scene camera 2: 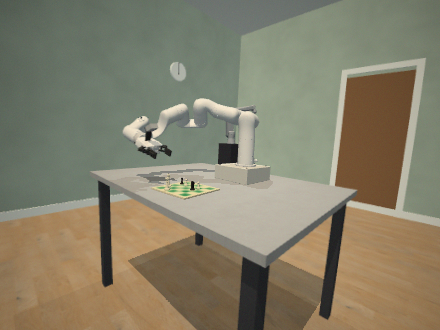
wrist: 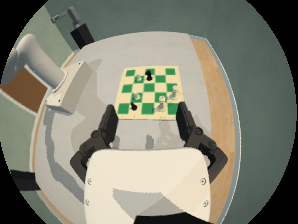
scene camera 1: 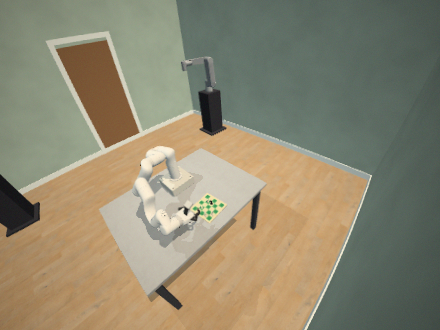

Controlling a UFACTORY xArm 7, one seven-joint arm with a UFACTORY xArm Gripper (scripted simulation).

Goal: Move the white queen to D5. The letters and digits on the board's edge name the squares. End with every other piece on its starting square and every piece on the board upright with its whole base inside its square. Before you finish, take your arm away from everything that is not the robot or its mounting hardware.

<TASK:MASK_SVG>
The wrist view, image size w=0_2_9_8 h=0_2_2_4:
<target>chessboard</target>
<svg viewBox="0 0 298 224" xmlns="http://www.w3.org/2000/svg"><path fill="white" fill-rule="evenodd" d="M124 68L115 102L118 118L130 120L176 120L178 104L180 101L184 101L178 66ZM131 102L137 105L137 110L133 111L131 109ZM160 96L165 97L164 105L166 110L164 112L159 112L157 109L160 104ZM176 85L178 86L178 91L176 93L178 98L177 100L171 100L170 94L173 93L173 86ZM147 70L150 70L151 77L153 78L151 81L148 81L146 79L147 75L145 75L145 72Z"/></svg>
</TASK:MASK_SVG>
